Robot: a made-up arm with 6 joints.
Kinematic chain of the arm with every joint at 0, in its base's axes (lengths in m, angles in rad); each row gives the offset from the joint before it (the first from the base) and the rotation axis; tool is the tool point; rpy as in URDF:
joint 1: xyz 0 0 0.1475 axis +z
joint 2: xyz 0 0 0 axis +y
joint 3: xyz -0.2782 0 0.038 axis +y
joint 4: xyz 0.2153 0 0.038 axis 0.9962 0 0.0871
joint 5: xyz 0 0 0 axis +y
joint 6: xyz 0.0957 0 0.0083 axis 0.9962 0 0.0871
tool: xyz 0 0 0 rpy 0 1.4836 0
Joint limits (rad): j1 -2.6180..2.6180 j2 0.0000..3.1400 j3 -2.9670..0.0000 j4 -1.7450..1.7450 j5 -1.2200..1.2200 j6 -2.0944..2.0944
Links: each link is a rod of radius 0.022 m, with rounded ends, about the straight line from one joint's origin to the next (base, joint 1, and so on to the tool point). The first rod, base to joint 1, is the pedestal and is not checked.
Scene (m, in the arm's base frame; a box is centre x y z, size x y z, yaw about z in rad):
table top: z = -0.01
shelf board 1: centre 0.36 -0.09 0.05 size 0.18 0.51 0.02 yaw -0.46
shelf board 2: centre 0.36 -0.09 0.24 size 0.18 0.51 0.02 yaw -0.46
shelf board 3: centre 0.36 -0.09 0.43 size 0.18 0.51 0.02 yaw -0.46
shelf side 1: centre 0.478 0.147 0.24 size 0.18 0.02 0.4 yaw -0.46
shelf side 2: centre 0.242 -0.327 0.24 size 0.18 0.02 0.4 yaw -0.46
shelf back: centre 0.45 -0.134 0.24 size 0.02 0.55 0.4 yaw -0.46
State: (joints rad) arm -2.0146 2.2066 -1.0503 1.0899 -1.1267 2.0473
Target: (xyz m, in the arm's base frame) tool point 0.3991 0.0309 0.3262
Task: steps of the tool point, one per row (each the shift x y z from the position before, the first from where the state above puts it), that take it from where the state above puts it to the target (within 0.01 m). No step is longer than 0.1 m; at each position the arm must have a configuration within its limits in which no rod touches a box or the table.
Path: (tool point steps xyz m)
1: 0.0437 0.0525 0.0473
2: 0.0439 0.0673 0.0221
3: 0.0400 0.0745 -0.0059
4: 0.0465 -0.0497 0.0142
5: 0.0679 -0.0273 0.0150
6: 0.0784 0.0032 0.0157
7: 0.0751 0.0367 0.0162
8: 0.0577 0.0673 0.0167
9: 0.0284 0.0890 0.0172
10: -0.0085 0.0976 0.0176
11: 0.0807 -0.0233 0.0071
12: 0.0746 -0.0537 -0.0071

